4 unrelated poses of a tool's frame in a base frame.
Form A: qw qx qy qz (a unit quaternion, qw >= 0); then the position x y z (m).
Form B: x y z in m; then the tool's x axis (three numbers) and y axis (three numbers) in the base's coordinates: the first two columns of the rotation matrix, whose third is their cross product. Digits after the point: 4 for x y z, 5 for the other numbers.
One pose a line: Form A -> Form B
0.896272 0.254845 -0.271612 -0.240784 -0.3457 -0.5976 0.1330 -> -0.3457 -0.5976 0.1330 0.73650 -0.57005 0.36415 0.29318 0.75415 0.58762
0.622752 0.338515 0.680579 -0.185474 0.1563 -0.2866 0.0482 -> 0.1563 -0.2866 0.0482 0.00482 0.22976 -0.97323 0.69178 0.70201 0.16916
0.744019 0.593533 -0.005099 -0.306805 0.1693 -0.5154 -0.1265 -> 0.1693 -0.5154 -0.1265 0.81169 -0.46259 -0.35661 0.45048 0.10718 0.88633
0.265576 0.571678 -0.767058 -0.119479 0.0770 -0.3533 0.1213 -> 0.0770 -0.3533 0.1213 -0.20531 -0.94048 0.27082 -0.81356 0.31782 0.48694
